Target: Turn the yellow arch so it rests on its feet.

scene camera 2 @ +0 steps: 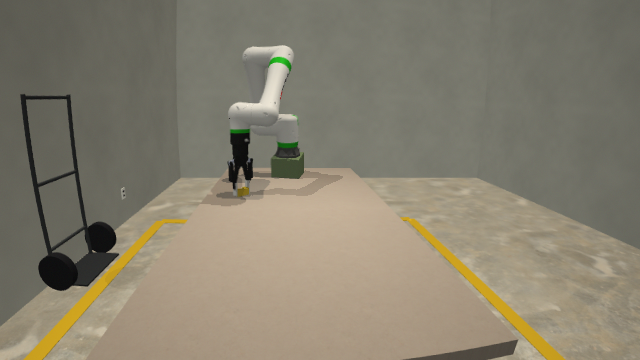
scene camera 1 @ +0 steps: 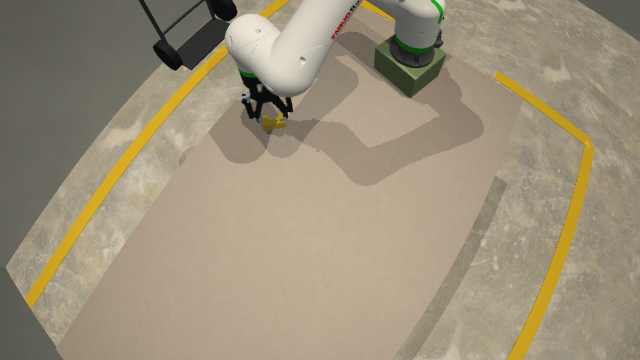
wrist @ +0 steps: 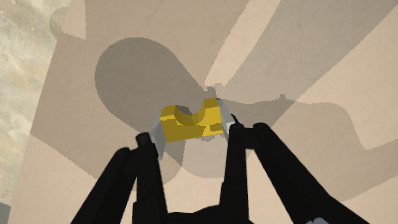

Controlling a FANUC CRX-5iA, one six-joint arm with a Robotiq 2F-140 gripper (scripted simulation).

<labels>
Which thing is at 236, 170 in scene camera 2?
The gripper.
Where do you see a yellow arch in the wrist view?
177, 126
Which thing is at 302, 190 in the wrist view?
The gripper.
</labels>
